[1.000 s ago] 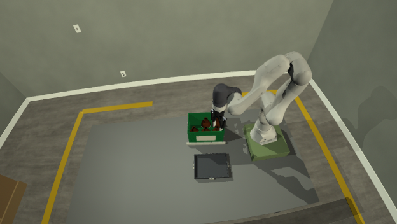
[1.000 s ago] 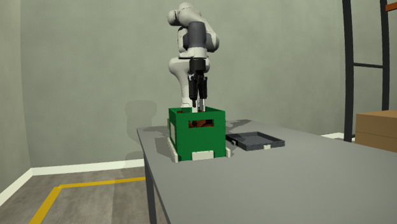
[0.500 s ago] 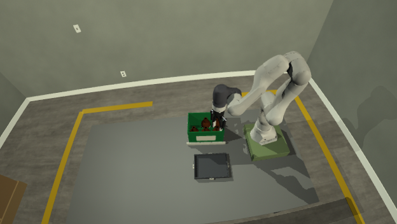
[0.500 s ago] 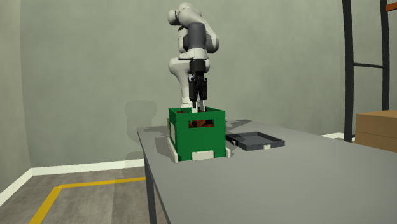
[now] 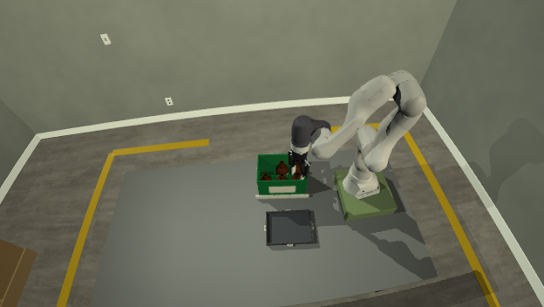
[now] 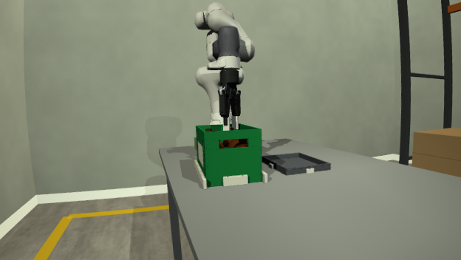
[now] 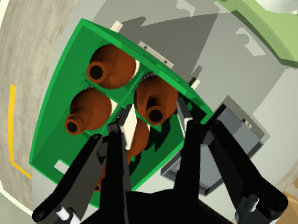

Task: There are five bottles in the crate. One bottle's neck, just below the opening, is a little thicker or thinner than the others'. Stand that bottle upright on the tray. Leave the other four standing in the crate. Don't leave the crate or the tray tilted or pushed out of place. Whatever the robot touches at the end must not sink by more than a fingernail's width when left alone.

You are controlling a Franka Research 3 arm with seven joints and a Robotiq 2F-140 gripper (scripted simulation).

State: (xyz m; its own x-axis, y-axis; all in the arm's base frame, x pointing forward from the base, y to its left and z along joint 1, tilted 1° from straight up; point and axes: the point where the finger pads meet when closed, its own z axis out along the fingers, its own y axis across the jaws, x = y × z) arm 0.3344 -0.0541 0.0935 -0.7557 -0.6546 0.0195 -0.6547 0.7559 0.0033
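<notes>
My gripper is now 90 mm above the green crate, 80 mm short of it and 50 mm to the left of it. From my hand the other things lie so: dark grey tray 240 mm to the left, 160 mm below, 70 mm ahead.
</notes>
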